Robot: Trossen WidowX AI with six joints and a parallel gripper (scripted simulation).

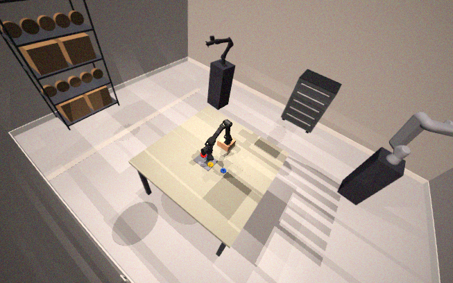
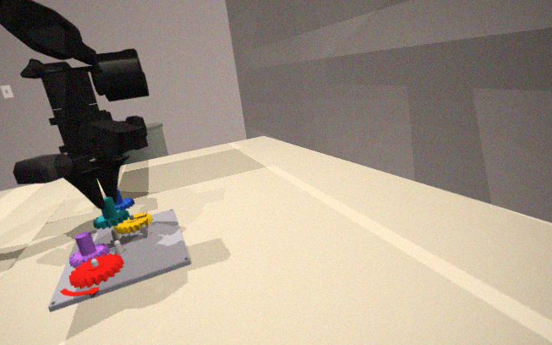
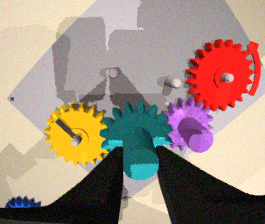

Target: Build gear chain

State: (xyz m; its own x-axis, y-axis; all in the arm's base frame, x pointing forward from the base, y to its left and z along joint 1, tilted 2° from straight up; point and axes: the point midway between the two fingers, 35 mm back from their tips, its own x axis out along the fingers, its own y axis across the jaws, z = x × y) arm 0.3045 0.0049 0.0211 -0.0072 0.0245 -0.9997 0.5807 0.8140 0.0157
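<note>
The grey board lies 6 cm below my gripper tip, 3 cm to the right of it and 1 cm ahead of it. From my gripper tip the other things lie so: yellow gear (6 cm below, 5 cm to the left, 2 cm ahead); teal gear (1 cm below); purple gear (5 cm below, 4 cm to the right, 3 cm behind).
</note>
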